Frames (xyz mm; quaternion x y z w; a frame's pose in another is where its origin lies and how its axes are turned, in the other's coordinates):
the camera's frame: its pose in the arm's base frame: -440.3 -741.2 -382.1 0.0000 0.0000 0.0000 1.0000
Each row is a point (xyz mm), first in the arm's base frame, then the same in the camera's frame.
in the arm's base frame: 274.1 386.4 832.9
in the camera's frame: 714.4 1127.6 1215.0
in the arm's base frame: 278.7 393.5 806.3
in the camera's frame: 719.0 1134.7 1188.4
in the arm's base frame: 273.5 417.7 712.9
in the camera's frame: 713.8 1158.9 1095.0
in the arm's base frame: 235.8 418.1 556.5
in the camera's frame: 676.1 1159.3 938.6
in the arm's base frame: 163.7 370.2 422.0
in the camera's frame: 604.0 1111.4 804.1
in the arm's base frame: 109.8 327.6 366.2
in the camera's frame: 550.1 1068.8 748.3
